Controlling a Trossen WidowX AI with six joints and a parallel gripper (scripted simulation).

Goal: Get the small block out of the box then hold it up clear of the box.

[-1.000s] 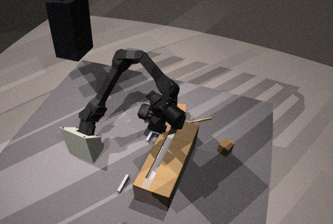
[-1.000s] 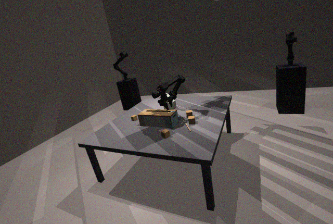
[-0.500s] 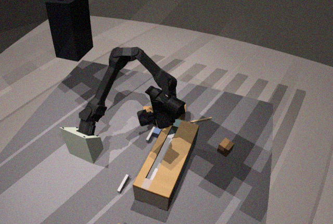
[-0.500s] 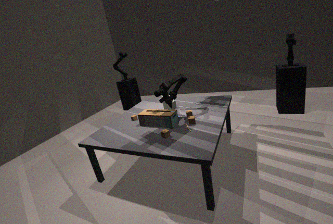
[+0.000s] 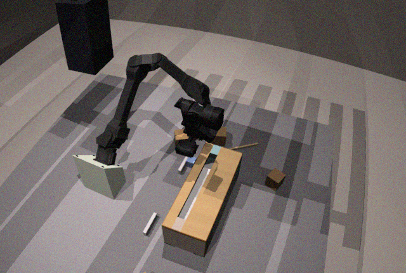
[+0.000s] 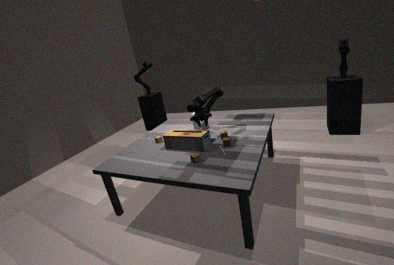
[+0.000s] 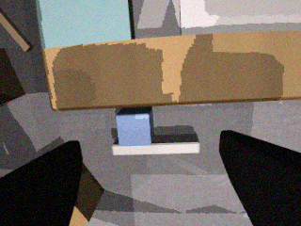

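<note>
Right now the blue block is 14 cm below my gripper tip, 3 cm to the left of it and 3 cm behind it. Also, from my gripper tip: thin wooden stick 19 cm to the left, 15 cm below, 13 cm ahead; then long tan box 14 cm to the right, 9 cm below, 4 cm ahead.
</note>
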